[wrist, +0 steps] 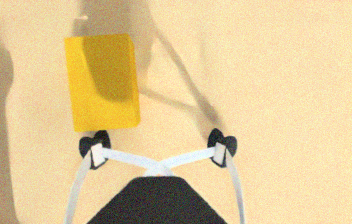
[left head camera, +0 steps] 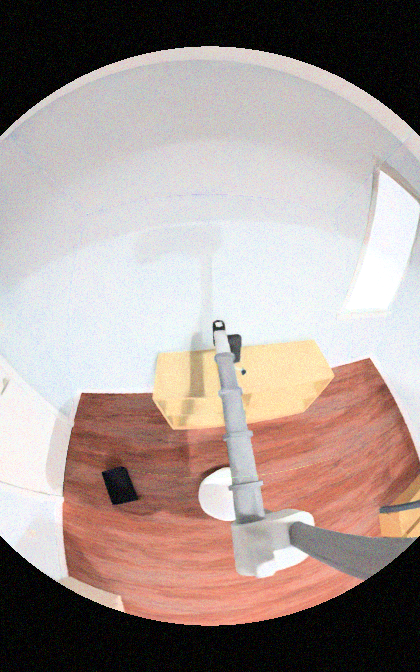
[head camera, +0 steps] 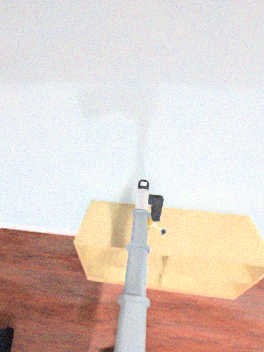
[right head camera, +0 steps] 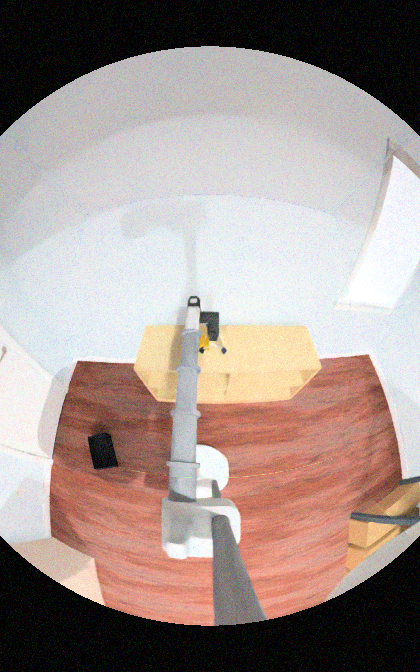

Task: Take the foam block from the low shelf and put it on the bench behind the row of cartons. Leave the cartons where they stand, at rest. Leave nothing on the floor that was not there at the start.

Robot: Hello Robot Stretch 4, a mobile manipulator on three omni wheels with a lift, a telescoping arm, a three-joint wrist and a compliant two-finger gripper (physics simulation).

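Places are measured from the robot's base along level axes (x ahead, y left, z up), in millimetres.
Pixels of known places: gripper, fingertip midpoint: (wrist: 159, 141) (head camera: 152, 232).
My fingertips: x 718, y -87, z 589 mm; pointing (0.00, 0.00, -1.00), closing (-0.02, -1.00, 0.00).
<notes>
Behind a point stands the place of what it marks.
The yellow foam block (right head camera: 204, 342) (wrist: 102, 82) @(z 628, x 785, y -34 mm) lies on the top of the low wooden shelf unit (head camera: 210, 232) @(z 583, x 769, y -477 mm) (left head camera: 285, 362) (right head camera: 270, 345) (wrist: 290, 75) @(z 583, x 795, y -250 mm). In the head view a sliver of the block (head camera: 149, 223) @(z 628, x 759, y -62 mm) shows beside the arm, which hides the rest. My gripper (right head camera: 213, 350) (wrist: 159, 141) @(z 589, x 718, y -87 mm) is open over the shelf top with nothing between its fingers. In the wrist view the block is beyond the left fingertip, offset left of the gap between the fingers. The gripper's height above the shelf is hard to tell. The bench and a row of cartons cannot be made out.
A black box (left head camera: 120, 485) (right head camera: 103, 451) is on the floor left of the arm. Tan box-like shapes (right head camera: 367, 532) with dark bars stand at the right edge. A pale box-like piece (left head camera: 95, 595) (right head camera: 65, 565) is at lower left. A wall rises directly behind the shelf unit.
</notes>
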